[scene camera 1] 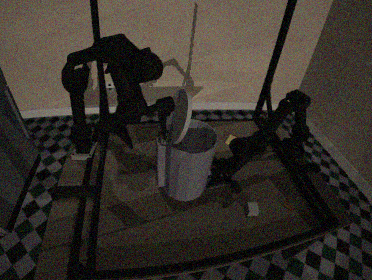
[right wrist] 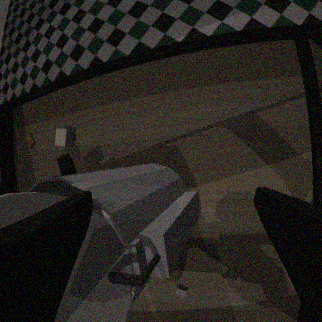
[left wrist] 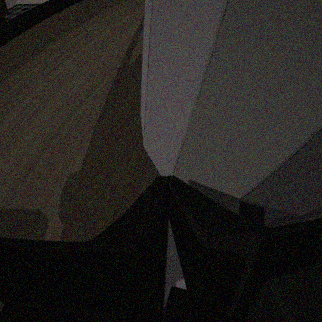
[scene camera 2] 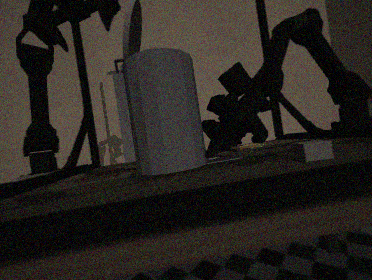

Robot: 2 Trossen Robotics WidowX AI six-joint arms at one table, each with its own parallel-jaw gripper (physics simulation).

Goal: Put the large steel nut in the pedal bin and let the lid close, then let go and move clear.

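Pixels of known places: left gripper, fingertip midpoint: (scene camera 1: pixel 206 187) (left wrist: pixel 165 183) (scene camera 2: pixel 207 155); right gripper, fingertip midpoint: (scene camera 1: pixel 148 144) (right wrist: pixel 174 197) (scene camera 2: pixel 86 40); left arm's base at its link origin: (scene camera 1: pixel 294 144) (scene camera 2: pixel 355 119); right arm's base at its link origin: (scene camera 1: pixel 84 148) (scene camera 2: pixel 44 172).
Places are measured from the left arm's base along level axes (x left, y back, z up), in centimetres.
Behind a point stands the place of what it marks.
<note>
The grey pedal bin (scene camera 1: pixel 187 172) {x 40.0, y -54.4, z 12.2 cm} (scene camera 2: pixel 165 115) {x 39.6, y -52.5, z 6.9 cm} (left wrist: pixel 182 75) {x 34.3, y -47.3, z 2.5 cm} stands upright on the table. Its round lid (scene camera 1: pixel 184 117) {x 38.6, y -57.3, z 31.1 cm} (scene camera 2: pixel 134 27) {x 36.3, y -57.8, z 28.1 cm} is open, standing nearly upright. My left gripper (scene camera 1: pixel 212 177) (left wrist: pixel 165 183) {x 33.3, y -46.1, z -2.7 cm} is shut and empty, low against the right side of the bin's base; contact with the pedal is hidden in the dark. My right gripper (scene camera 1: pixel 147 142) {x 42.9, y -65.5, z 24.1 cm} (right wrist: pixel 174 197) {x 42.9, y -65.5, z 24.1 cm} is open and empty, high at the bin's left, near the raised lid. I cannot make out the large steel nut in any view; the inside of the bin is too dark to tell.
A white block (scene camera 1: pixel 253 209) {x 41.2, y -28.1, z -2.0 cm} (scene camera 2: pixel 318 150) {x 42.4, y -27.7, z -3.2 cm} (right wrist: pixel 61 137) {x 40.1, y -28.6, z -2.0 cm} lies to the bin's right, towards the front. A yellow item (scene camera 1: pixel 230 139) {x 0.1, y -35.5, z -3.8 cm} (scene camera 2: pixel 250 146) {x 4.6, y -34.5, z -4.2 cm} lies behind the left arm. A small orange item (right wrist: pixel 31 140) {x 36.2, y -12.9, z -4.0 cm} shows in the right wrist view. Dark frame posts (scene camera 1: pixel 274 55) {x -23.4, y -19.5, z 37.3 cm} stand at the sides.
</note>
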